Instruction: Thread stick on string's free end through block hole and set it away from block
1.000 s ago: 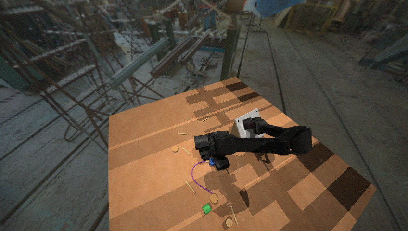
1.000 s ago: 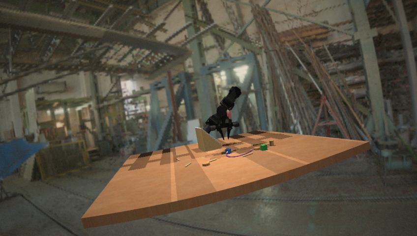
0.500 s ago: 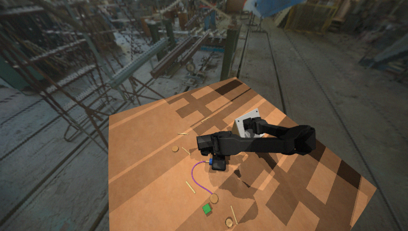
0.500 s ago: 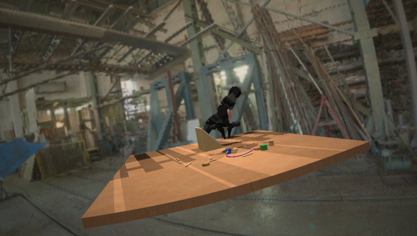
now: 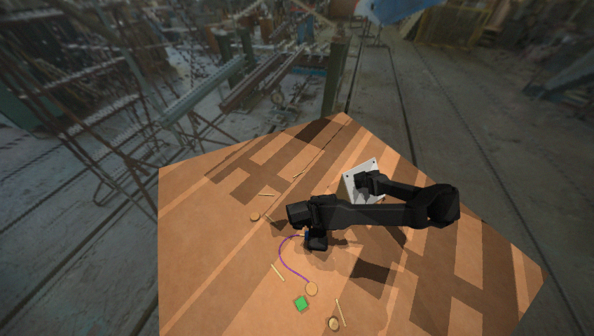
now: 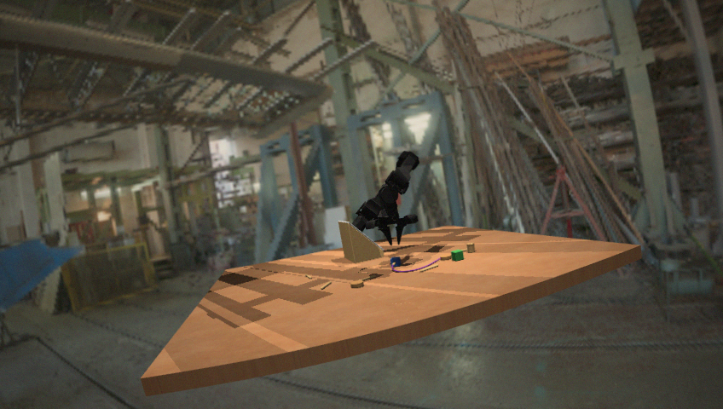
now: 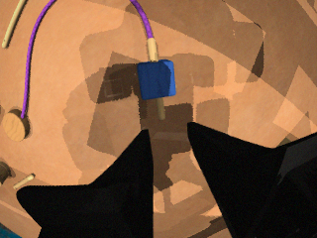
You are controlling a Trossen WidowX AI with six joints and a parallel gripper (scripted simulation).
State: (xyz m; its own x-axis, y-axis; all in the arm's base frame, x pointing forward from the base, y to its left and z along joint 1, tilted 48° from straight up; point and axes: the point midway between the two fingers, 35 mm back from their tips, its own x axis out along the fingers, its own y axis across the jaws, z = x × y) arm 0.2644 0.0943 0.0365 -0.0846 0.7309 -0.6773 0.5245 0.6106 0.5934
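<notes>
Right now the blue block is 60 mm below my gripper tip, 20 mm ahead of it and 10 mm to the right of it. The rest, counted from my gripper tip: round wooden button 150 mm to the left, 100 mm ahead, 70 mm below; green cube 170 mm to the left, 150 mm ahead, 60 mm below; thin stick 60 mm below, 30 mm ahead, 20 mm to the right.
</notes>
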